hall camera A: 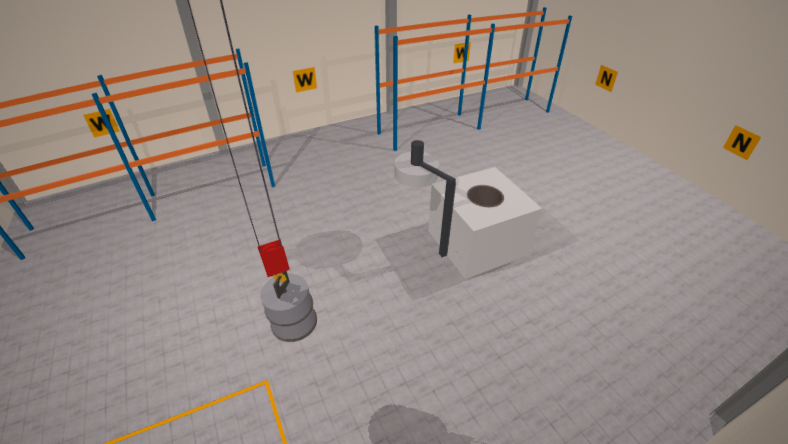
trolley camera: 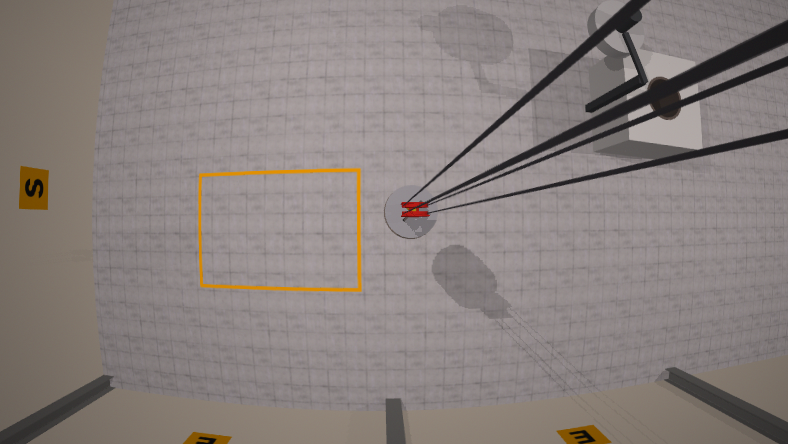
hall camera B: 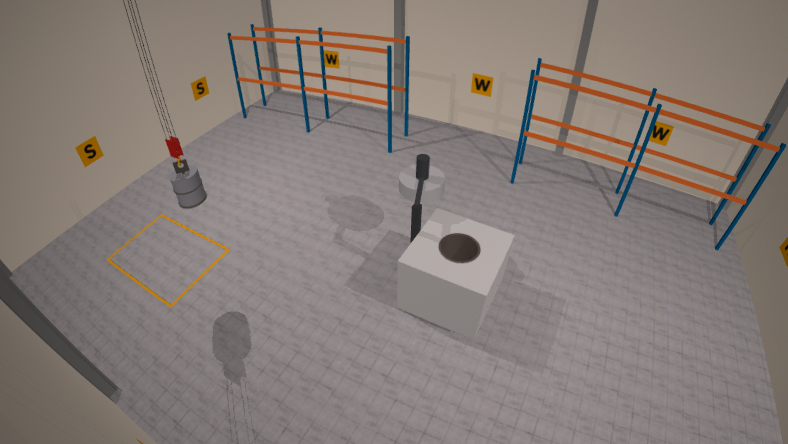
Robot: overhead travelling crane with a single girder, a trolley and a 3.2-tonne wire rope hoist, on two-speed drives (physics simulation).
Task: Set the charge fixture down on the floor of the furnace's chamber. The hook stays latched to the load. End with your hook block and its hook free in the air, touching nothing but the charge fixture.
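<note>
The charge fixture, a grey drum with a dark band, hangs upright in the air. My hook, under the red block, is latched to the lug on its top. The furnace is a white block, well apart from the fixture, to its right in hall camera A. The round opening of its chamber shows uncovered in its top; the chamber floor is hidden in the dark.
A pale round lid is held beside the furnace by a dark swing arm. A yellow floor outline lies near the fixture. Blue-orange racks stand along the W wall.
</note>
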